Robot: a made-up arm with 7 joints. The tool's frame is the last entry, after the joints.
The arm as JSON. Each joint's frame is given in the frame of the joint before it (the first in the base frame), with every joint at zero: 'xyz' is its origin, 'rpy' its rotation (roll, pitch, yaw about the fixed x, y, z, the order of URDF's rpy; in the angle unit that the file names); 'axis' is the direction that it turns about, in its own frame. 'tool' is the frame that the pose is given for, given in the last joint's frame.
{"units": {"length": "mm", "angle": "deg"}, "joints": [
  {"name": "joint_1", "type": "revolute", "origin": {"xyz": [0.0, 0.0, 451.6], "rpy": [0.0, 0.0, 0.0]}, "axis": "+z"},
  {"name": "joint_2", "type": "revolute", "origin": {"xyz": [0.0, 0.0, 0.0], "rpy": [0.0, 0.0, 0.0]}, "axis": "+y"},
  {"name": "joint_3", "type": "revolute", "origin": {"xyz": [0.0, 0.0, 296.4], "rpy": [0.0, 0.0, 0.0]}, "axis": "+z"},
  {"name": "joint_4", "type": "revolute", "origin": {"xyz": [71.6, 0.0, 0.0], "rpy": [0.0, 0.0, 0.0]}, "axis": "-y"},
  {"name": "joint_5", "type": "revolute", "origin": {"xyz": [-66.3, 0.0, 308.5], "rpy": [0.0, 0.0, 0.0]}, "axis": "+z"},
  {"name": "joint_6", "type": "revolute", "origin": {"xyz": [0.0, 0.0, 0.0], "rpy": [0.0, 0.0, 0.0]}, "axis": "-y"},
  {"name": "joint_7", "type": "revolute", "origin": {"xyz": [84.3, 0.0, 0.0], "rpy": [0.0, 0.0, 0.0]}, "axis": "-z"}
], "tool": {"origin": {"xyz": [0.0, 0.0, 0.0], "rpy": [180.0, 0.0, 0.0]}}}
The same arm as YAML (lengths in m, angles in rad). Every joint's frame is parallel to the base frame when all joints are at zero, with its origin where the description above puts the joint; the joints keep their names.
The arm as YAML. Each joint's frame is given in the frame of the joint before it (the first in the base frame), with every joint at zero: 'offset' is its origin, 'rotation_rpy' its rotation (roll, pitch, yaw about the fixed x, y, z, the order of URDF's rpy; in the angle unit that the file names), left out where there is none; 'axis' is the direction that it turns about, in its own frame. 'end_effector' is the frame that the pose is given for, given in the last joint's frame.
length_unit: m
angle_unit: rad
chain:
  - id: joint_1
    offset: [0.0, 0.0, 0.4516]
    axis: "+z"
  - id: joint_2
    offset: [0.0, 0.0, 0.0]
    axis: "+y"
  - id: joint_3
    offset: [0.0, 0.0, 0.2964]
    axis: "+z"
  - id: joint_4
    offset: [0.0716, 0.0, 0.0]
    axis: "-y"
  - id: joint_5
    offset: [-0.0663, 0.0, 0.3085]
    axis: "+z"
  - id: joint_6
    offset: [0.0, 0.0, 0.0]
    axis: "-y"
  - id: joint_7
    offset: [0.0843, 0.0, 0.0]
    axis: "-z"
end_effector:
  offset: [0.0, 0.0, 0.0]
  rotation_rpy: [3.1416, 0.0, 0.0]

